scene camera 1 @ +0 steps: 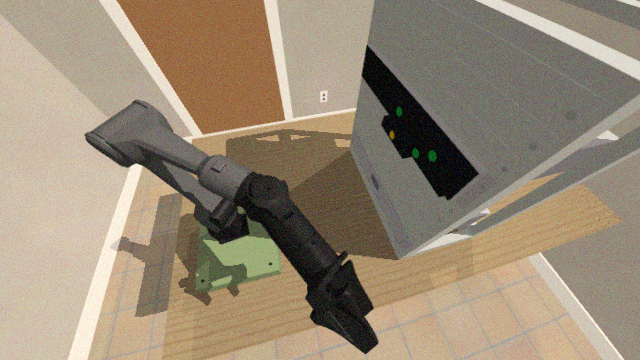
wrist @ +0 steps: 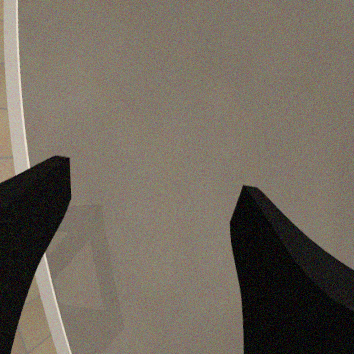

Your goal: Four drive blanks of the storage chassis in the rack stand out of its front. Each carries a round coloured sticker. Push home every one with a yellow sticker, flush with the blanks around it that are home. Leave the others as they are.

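The storage chassis (scene camera 1: 450, 175) shows in the scene view as a black band in the front of the grey rack. A blank with a yellow sticker (scene camera 1: 392, 135) juts out near the chassis's lower left edge. A green sticker (scene camera 1: 399, 111) shows above it; two more green stickers, one (scene camera 1: 415, 153) beside another (scene camera 1: 432, 156), show to the lower right. The black faces are too dark to tell each blank's edges or depth. My gripper (scene camera 1: 371, 327) (wrist: 153, 191) is open and empty, its fingers wide apart, in front of and well away from the rack. The wrist view does not show the chassis.
The grey rack (scene camera 1: 405, 220) stands at the right of the scene view on a wood-look floor area. The arm reaches over a green block (scene camera 1: 255, 255). A brown door (scene camera 1: 205, 60) and walls are behind. In the wrist view a grey wall (wrist: 175, 100) and white skirting (wrist: 14, 100) show beyond the fingers.
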